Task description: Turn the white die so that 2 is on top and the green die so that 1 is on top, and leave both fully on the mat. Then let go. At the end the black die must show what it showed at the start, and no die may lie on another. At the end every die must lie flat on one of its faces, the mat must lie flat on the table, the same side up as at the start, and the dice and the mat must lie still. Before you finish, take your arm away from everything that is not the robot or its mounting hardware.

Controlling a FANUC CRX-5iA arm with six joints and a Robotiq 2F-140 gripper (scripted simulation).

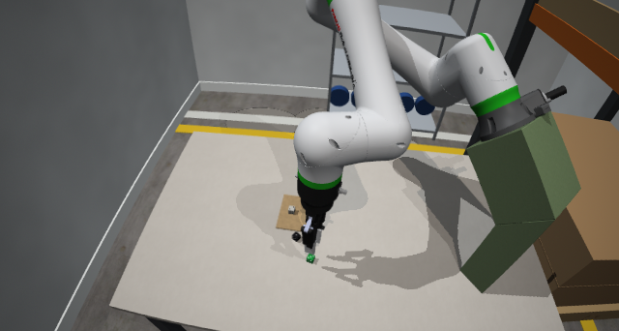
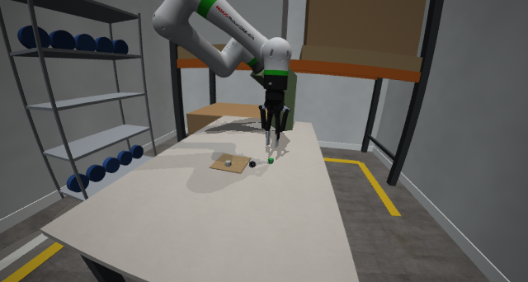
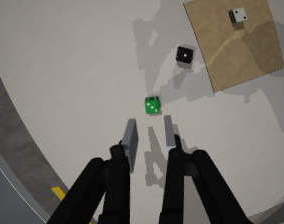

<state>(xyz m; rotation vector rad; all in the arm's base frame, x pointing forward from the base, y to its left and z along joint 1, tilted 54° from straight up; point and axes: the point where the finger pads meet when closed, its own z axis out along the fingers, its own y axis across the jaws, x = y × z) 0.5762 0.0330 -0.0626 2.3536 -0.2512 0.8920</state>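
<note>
Right now the green die is 100 mm below my hand. The rest, counted from my hand: mat 170 mm to the right, 110 mm below, 20 mm ahead; black die 100 mm below, 80 mm to the right, 40 mm ahead; white die 180 mm to the right, 100 mm below, 50 mm ahead.
</note>
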